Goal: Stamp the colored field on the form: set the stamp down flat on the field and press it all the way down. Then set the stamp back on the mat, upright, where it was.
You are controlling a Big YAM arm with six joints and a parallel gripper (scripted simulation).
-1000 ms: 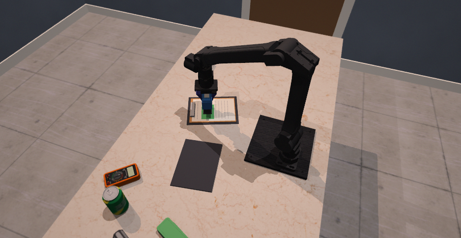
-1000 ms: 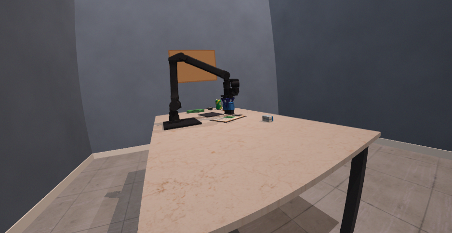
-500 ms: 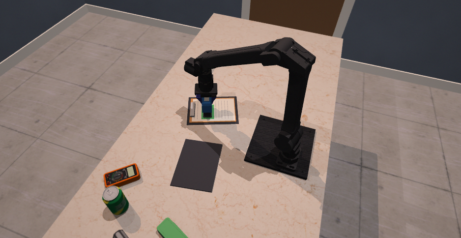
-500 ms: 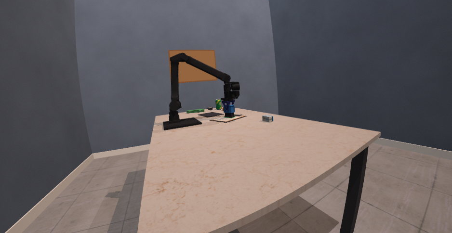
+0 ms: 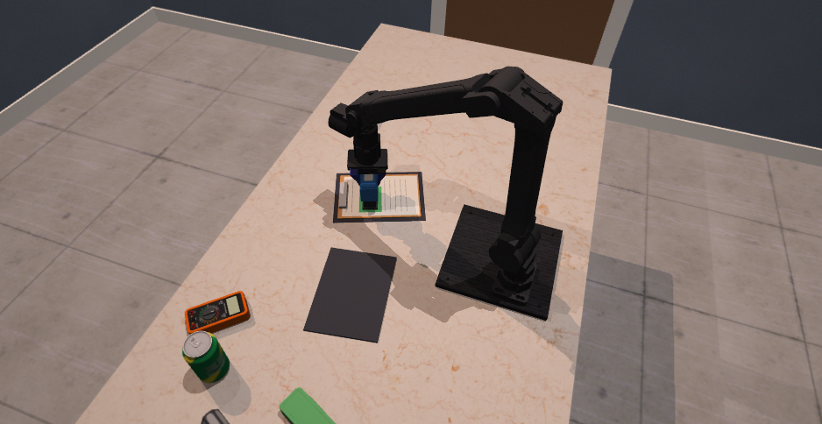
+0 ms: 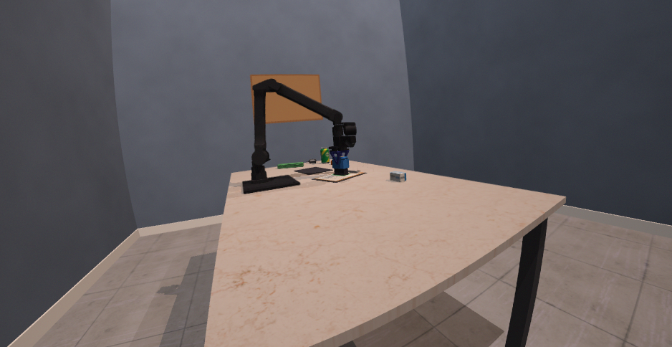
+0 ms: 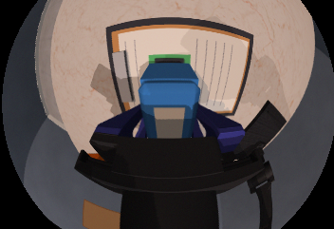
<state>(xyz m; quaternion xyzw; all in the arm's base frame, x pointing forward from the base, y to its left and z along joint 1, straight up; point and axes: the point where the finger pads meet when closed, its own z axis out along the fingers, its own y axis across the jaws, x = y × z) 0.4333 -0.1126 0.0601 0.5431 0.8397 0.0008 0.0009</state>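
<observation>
My gripper is now 10 mm past the form, 20 mm to the left of it and 70 mm above it. Also, from my hand: dark mat: 80 mm behind, 280 mm to the left, 70 mm below; stamp: 20 mm below; green flat object: 170 mm behind, 590 mm to the left, 60 mm below.
</observation>
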